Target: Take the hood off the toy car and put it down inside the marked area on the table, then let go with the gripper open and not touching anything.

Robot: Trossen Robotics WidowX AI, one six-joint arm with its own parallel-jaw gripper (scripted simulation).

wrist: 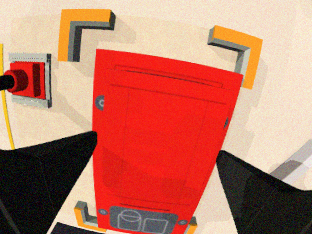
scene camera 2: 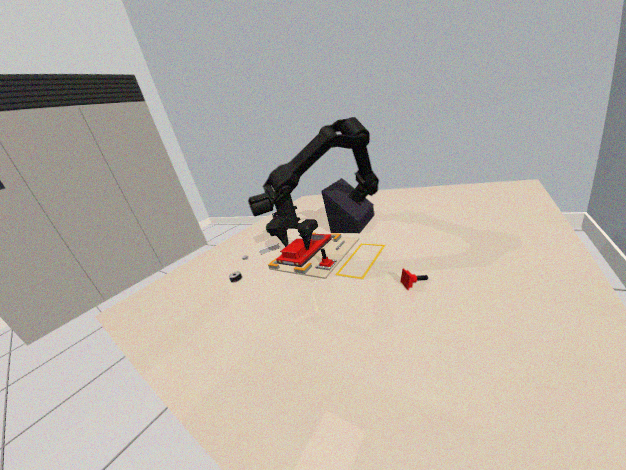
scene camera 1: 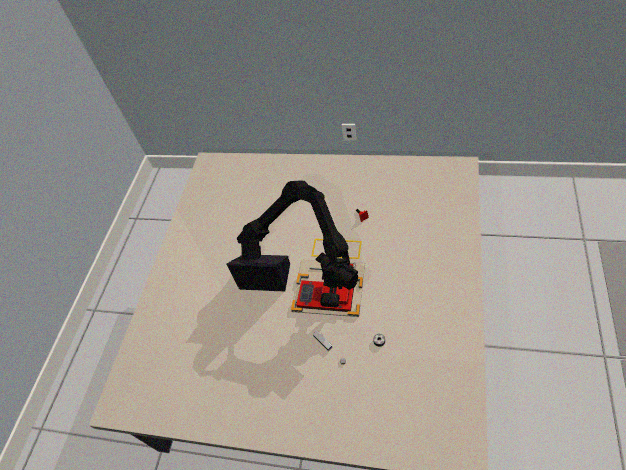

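Note:
Red hood visible. My gripper open, holding nothing, visible also in the wrist view.

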